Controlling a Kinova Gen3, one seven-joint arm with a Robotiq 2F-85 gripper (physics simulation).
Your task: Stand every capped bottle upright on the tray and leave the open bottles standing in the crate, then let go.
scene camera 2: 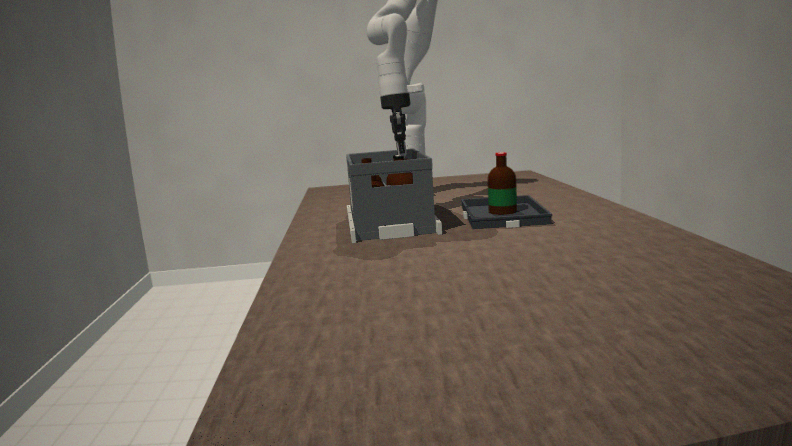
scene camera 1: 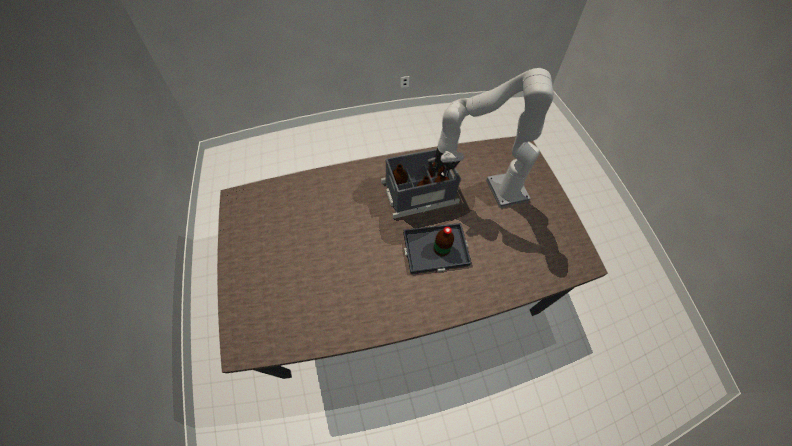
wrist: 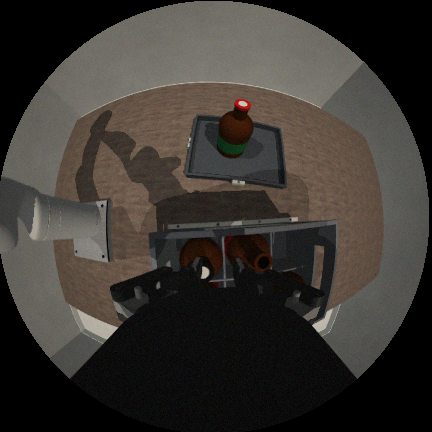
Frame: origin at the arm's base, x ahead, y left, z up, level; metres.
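Seen in the pictures: gripper, fingertip midpoint: [scene camera 2: 402,155] [scene camera 1: 439,175] [wrist: 217,265]; arm's base, origin of the base link: [scene camera 1: 507,192] [wrist: 90,220].
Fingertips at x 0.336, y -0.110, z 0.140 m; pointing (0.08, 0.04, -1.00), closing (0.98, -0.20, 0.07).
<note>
Offsets run from my fingertips to a thing's top centre. "*": to the spot under its first point. Level surfaces: height alone.
A brown bottle with a red cap and green label {* 0.109 m ahead, 0.265 m left, 0.058 m down} [scene camera 1: 443,243] [scene camera 2: 502,185] [wrist: 235,131] stands upright on the dark tray {0.109 m ahead, 0.232 m left, 0.141 m down} [scene camera 1: 416,262] [scene camera 2: 487,223] [wrist: 270,165]. The grey crate {0.053 m ahead, 0.057 m right, 0.009 m up} [scene camera 1: 400,198] [scene camera 2: 393,204] [wrist: 330,272] holds several brown bottles. A bottle with a black, white-topped cap {0.025 m back, 0.005 m right, 0.000 m up} [scene camera 1: 441,178] [wrist: 197,250] stands at its front right. Beside it is an open bottle {0.058 m ahead, 0.010 m right, 0.003 m down} [scene camera 1: 423,181] [wrist: 247,247], and another open bottle {0.135 m ahead, 0.111 m right, 0.003 m down} [scene camera 1: 400,175] [wrist: 291,278] is at the far left. A bottle [scene camera 1: 433,166] behind is mostly hidden. My gripper [scene camera 1: 446,169] [scene camera 2: 400,155] [wrist: 217,265] is partly open, empty, its fingertips around crate-rim height, beside the black cap.
Dividers split the crate into compartments, and its walls rise around the bottles. White brackets [scene camera 1: 426,208] [scene camera 2: 396,231] [wrist: 232,223] line its base. The arm's base plate [scene camera 1: 508,199] [wrist: 92,247] is bolted to the brown table {0.166 m down} [scene camera 1: 310,265] [scene camera 2: 471,332] [wrist: 320,140], to the crate's right in the first scene view.
</note>
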